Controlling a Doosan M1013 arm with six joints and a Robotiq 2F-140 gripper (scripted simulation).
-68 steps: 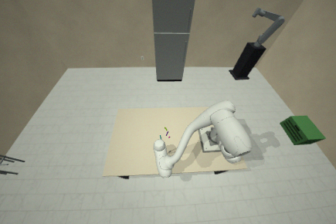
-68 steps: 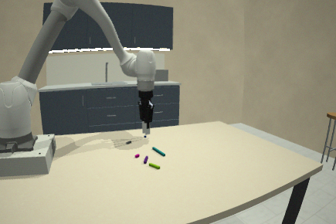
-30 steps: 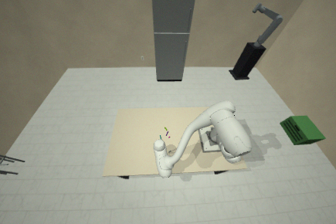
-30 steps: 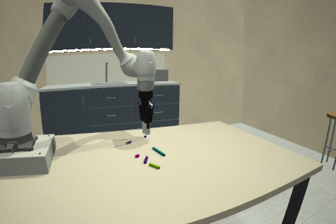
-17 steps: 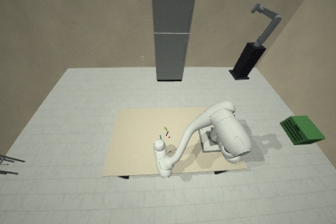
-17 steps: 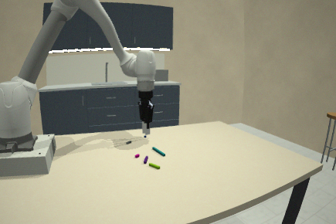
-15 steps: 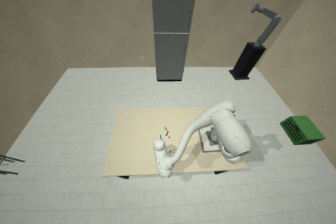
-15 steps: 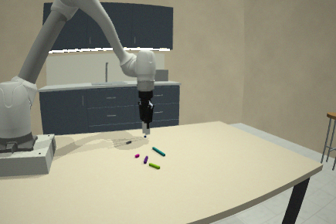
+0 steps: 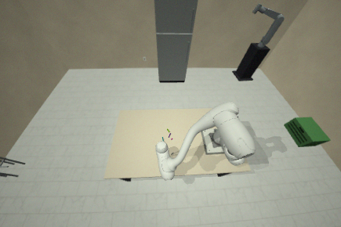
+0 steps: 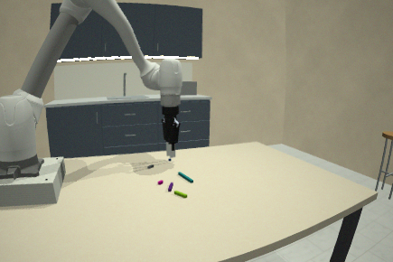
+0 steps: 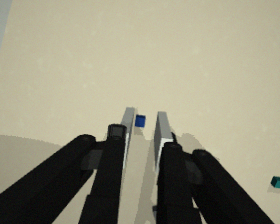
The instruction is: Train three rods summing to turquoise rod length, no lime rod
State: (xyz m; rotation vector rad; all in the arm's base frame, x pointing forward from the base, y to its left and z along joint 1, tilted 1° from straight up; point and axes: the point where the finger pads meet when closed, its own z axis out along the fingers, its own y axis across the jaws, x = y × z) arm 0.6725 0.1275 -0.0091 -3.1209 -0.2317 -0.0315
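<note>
My gripper is now 50 mm above the small blue rod. From my hand the other things lie so: turquoise rod (220 mm to the right, 50 mm below, 30 mm behind); then grey rod (120 mm behind, 50 mm to the right, 50 mm below); then magenta rod (230 mm to the right, 130 mm behind, 50 mm below).
</note>
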